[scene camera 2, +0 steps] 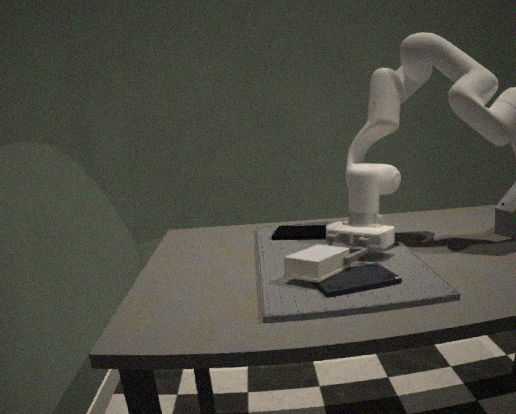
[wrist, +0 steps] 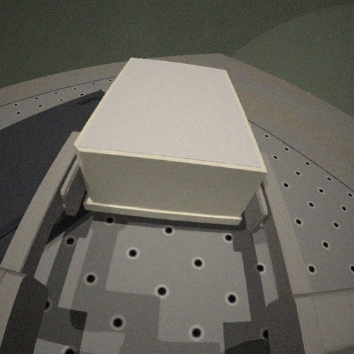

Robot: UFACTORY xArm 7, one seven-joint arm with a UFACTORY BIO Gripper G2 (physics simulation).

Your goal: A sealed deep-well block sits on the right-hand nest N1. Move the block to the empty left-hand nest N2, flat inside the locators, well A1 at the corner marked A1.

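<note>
The white sealed block (scene camera 2: pixel 316 261) (wrist: pixel 172 115) hangs over the perforated board, its underside a little above it. My gripper (scene camera 2: pixel 346 254) (wrist: pixel 165 200) is shut on the near end of the block, one finger pad on each side. The dark nest nearer the scene camera (scene camera 2: pixel 361 281) (wrist: pixel 35 160), apparently the left-hand N2, lies beside the block and is empty where it shows; in the wrist view it is left of the block. The other dark nest (scene camera 2: pixel 298 232), apparently N1, is at the back, its right end hidden by the gripper. No A1 mark is readable.
The grey perforated board (scene camera 2: pixel 282 305) (wrist: pixel 320 210) carries both nests and has a raised edge above the table (scene camera 2: pixel 190 300). The table's left edge lies beyond the board. The robot's base stands at the right in the scene view.
</note>
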